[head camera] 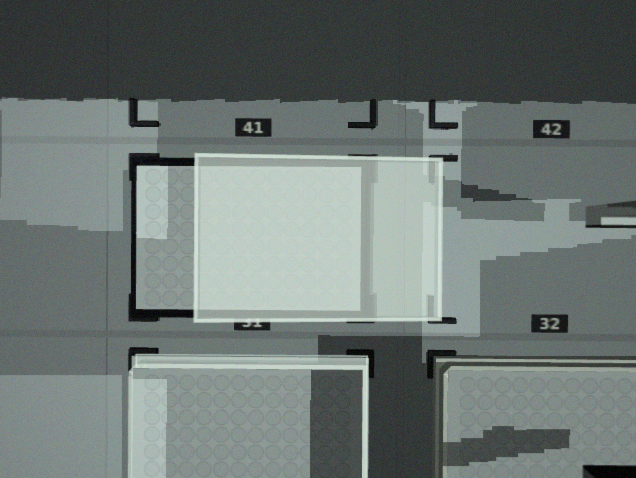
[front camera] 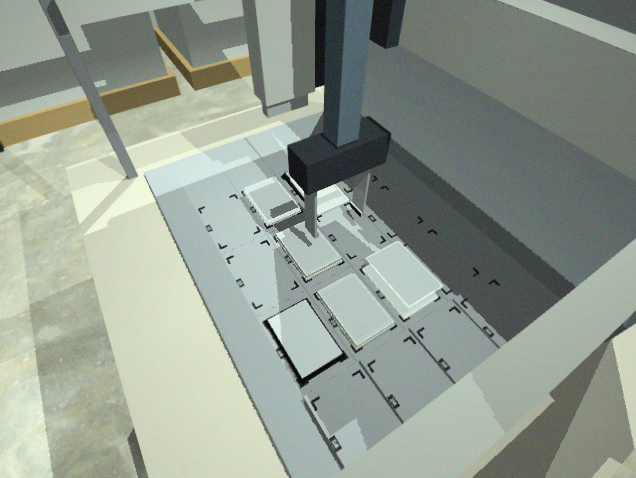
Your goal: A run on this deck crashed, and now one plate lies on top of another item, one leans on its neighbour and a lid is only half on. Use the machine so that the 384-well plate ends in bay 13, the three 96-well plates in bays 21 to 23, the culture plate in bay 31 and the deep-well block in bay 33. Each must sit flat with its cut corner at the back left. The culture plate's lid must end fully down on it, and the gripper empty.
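Seen in the pictures: gripper, fingertip midpoint: (head camera: 626, 346) (front camera: 334, 221); robot's base, link origin: (front camera: 200, 209).
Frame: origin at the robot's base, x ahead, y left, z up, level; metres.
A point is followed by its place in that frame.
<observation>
My gripper (front camera: 336, 224) @(x 0.231, y 0.212, z 0.055 m) (head camera: 611, 343) @(x 0.231, y 0.212, z 0.055 m) is open and empty, above the deck around bays 32 and 22. The culture plate (front camera: 293, 184) (head camera: 164, 277) sits in bay 31. Its clear lid (front camera: 331, 199) @(x 0.143, y 0.265, z 0.015 m) (head camera: 318, 236) @(x 0.100, y 0.258, z 0.018 m) is shifted right, half on it, and hangs over towards bay 32, its right end lower. 96-well plates stand in bay 21 (front camera: 271, 197) @(x 0.064, y 0.151, z 0.015 m) (head camera: 231, 421) @(x 0.056, y 0.162, z 0.014 m), in bay 22 (front camera: 305, 256) @(x 0.249, y 0.132, z 0.014 m) (head camera: 514, 411) @(x 0.202, y 0.168, z 0.014 m) with its cut corner at the back left, and in bay 23 (front camera: 354, 310) @(x 0.398, y 0.144, z 0.015 m). The black-edged 384-well plate (front camera: 306, 339) @(x 0.400, y 0.043, z 0.015 m) is in bay 13. The deep-well block (front camera: 403, 274) @(x 0.397, y 0.253, z 0.042 m) is in bay 33.
The parked pipetting stage (front camera: 280, 51) hangs beyond the far end of the deck. A pale frame rail (front camera: 514, 370) @(x 0.618, y 0.047, z 0.400 m) crosses the near right side. The label of bay 32 (head camera: 549, 323) @(x 0.228, y 0.211, z 0.000 m) shows beside the lid's overhanging end, and the label of bay 41 (head camera: 252, 127) @(x 0.064, y 0.318, z 0.000 m) behind the culture plate.
</observation>
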